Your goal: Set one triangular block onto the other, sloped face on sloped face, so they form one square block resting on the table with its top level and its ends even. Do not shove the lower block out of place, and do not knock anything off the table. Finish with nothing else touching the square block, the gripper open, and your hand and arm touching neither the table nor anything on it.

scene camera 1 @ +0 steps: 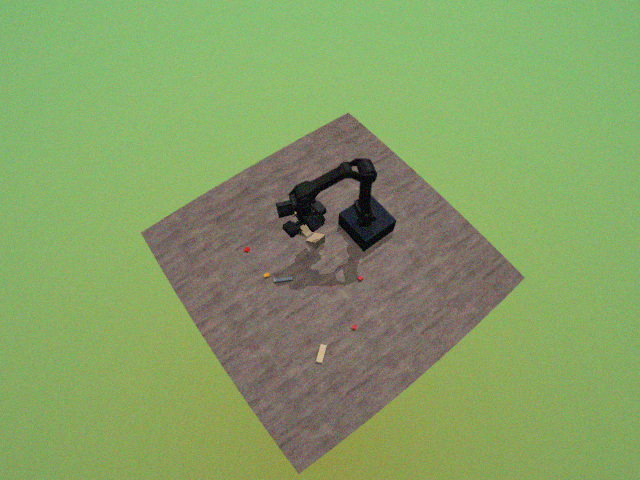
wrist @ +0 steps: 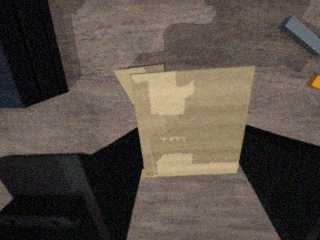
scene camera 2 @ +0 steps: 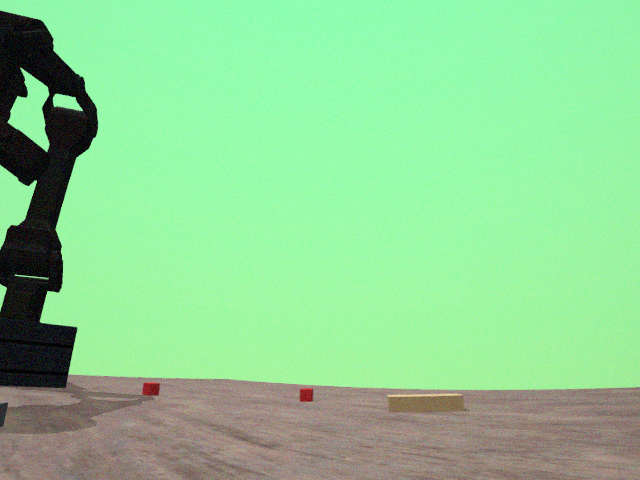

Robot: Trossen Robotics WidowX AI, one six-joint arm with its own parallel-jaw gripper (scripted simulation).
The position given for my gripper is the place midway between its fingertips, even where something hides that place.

My gripper (scene camera 1: pixel 305 229) carries a tan triangular block (wrist: pixel 191 122).
My gripper shows as well in the wrist view (wrist: pixel 185 128).
